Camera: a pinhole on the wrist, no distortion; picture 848 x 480 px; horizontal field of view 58.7 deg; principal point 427.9 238.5 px. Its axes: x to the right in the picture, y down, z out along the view. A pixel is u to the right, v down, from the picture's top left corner.
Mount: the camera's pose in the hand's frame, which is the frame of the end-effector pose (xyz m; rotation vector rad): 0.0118 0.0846 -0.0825 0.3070 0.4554 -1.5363
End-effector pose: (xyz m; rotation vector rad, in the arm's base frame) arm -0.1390 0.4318 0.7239 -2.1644 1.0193 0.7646
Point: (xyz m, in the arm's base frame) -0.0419 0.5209 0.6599
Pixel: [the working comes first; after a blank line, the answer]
In the camera's frame: 0.0902 0.0259 0.2390

713 320
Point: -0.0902 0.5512 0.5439
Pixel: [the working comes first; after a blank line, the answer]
In the camera's frame: -0.0113 0.0604 0.3113

401 385
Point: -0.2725 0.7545 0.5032
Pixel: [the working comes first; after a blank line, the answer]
In the camera's frame: -0.1584 -0.1180 0.4621

169 46
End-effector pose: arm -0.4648 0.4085 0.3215 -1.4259 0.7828 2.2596
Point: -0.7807 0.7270 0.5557
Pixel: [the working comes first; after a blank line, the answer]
In the camera's frame: -0.1861 -0.1410 0.5493

172 45
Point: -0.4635 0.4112 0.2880
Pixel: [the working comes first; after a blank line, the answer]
In the camera's frame: 0.0511 0.0092 0.1098

779 302
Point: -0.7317 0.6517 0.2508
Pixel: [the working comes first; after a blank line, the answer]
In the camera's frame: -0.0627 0.1276 0.4325

319 461
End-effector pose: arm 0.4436 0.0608 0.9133 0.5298 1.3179 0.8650
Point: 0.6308 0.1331 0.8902
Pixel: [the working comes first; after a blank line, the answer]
In the camera's frame: -0.0344 0.0361 0.2913

339 332
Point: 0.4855 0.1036 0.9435
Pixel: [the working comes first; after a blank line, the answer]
In the camera's frame: -0.0223 -0.0087 0.1407

309 192
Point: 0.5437 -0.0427 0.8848
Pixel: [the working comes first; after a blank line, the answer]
In the camera's frame: 0.0970 -0.0932 0.2237

outside the picture
